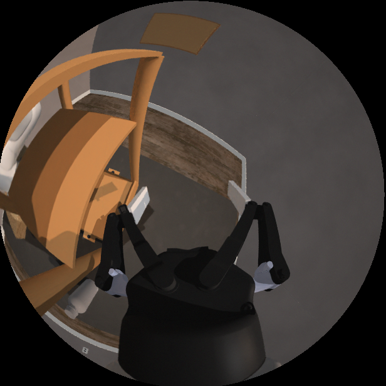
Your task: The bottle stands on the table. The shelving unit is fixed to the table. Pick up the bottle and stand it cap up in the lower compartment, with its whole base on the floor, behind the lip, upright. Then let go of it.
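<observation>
The bottle [83, 297] is pale grey and shows at the lower left, past an orange post of the shelving unit. It looks upright, with its cap end towards the lower left; its base is partly hidden. The orange shelving unit [94, 155] fills the left, with curved-looking boards and posts. Part of its lower floor [106, 209] shows beneath the broad board, beside the left finger. My gripper [187, 190] is open and empty, to the right of the unit and well apart from the bottle.
The table [180, 142] has a wood-grain surface with a pale edge and a dark area under the unit. A white rounded object [20, 145] shows at the far left behind the unit. A brown rectangle [180, 32] lies on the grey floor beyond.
</observation>
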